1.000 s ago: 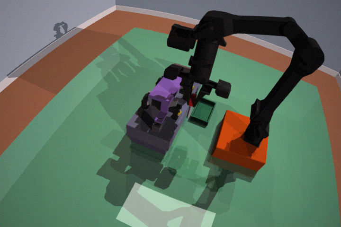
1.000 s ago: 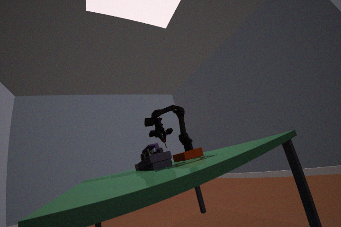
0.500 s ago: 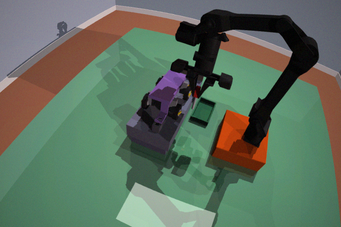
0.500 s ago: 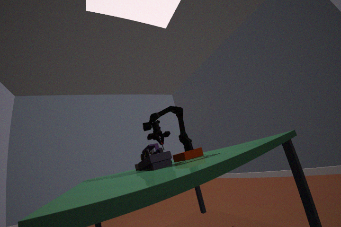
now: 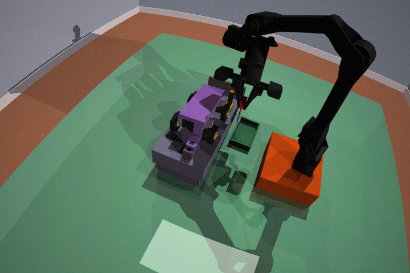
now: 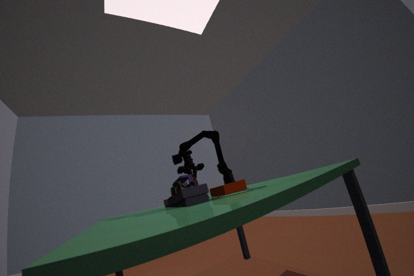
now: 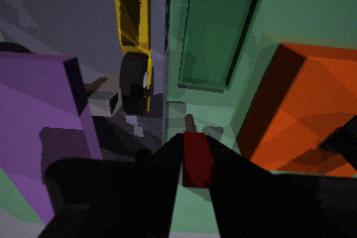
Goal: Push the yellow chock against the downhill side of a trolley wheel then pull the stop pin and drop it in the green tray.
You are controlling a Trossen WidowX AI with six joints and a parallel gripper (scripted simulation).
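Right now the green tray is 15 cm below my gripper tip, 4 cm to the right of it and 2 cm behind it. From my gripper tip the other things lie so: purple trolley: 10 cm ahead, 6 cm to the left, 3 cm below; stop pin: right at my gripper tip; yellow chock: 6 cm below, 6 cm ahead, 5 cm to the right.
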